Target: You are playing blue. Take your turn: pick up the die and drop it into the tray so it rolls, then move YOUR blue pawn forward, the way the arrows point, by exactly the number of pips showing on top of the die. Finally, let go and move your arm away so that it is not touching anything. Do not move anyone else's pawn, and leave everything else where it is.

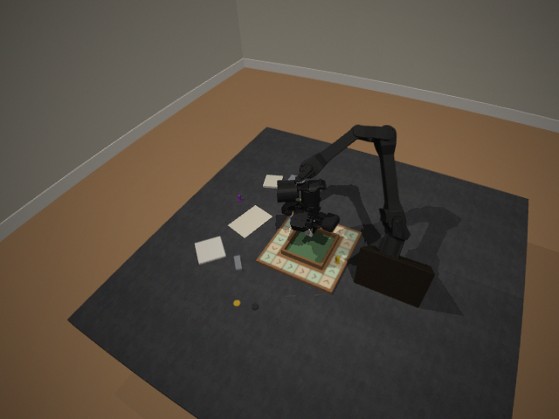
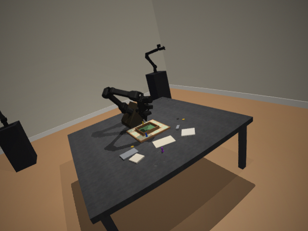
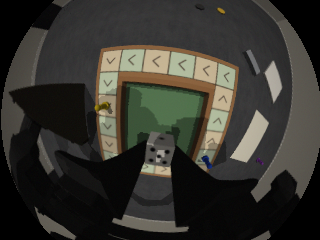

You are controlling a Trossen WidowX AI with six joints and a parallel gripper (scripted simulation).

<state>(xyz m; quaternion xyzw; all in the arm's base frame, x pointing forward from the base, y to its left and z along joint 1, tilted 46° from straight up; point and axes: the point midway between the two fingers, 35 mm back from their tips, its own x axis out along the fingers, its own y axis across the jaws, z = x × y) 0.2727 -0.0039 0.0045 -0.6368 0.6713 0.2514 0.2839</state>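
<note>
My gripper tip is now 11 cm short of the blue pawn, 7 cm to the left of it and 6 cm above it. Also, from my gripper tip: white die right at my gripper tip; then green tray 8 cm below; then yellow pawn 12 cm behind, 6 cm below, 2 cm to the left.
</note>
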